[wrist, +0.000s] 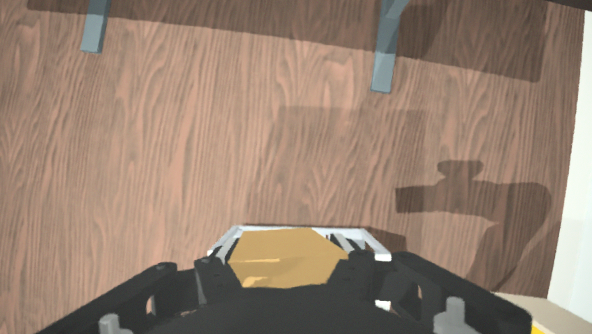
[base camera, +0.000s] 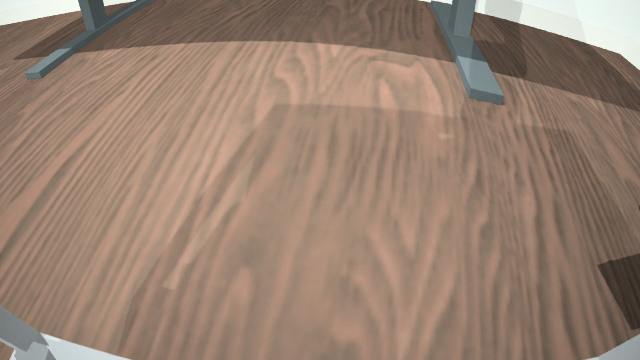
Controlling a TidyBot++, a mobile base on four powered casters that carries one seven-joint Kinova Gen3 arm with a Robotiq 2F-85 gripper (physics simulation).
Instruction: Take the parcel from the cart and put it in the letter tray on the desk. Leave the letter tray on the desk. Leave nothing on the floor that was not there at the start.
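Frame: origin at the arm's base, x ahead, y left, z up, level; centimetres.
Seen in the pictures: gripper, fingertip midpoint: (wrist: 285,250).
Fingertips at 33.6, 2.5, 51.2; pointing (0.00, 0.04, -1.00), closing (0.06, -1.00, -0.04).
Observation:
A point is followed by its place in that frame, as x, y, z.
The parcel (wrist: 287,257) @(35.3, 2.3, 56.9), a tan-orange box, sits between the fingers of my gripper (wrist: 285,250) @(33.6, 2.5, 51.2) at the bottom middle of the wrist view. The gripper is shut on it, one dark finger on each side, and holds it above the floor. The desk shows in part: its grey-blue legs and feet (base camera: 477,75) (wrist: 385,65) stand at the top of both views. The letter tray and the cart cannot be made out in these views.
The wood floor (base camera: 320,200) @(41.8, 0.6, -39.7) (wrist: 165,150) @(43.4, 56.7, -39.6) carries shadows of the desk and arm. A white wall (wrist: 575,150) @(48.5, -122.1, -38.0) runs along the right side. A beige surface (wrist: 532,305) @(-16.5, -97.3, -30.2) with a yellow patch shows at the lower right. The pale base edge (base camera: 85,347) @(17.2, 26.2, -39.7) shows at the bottom left.

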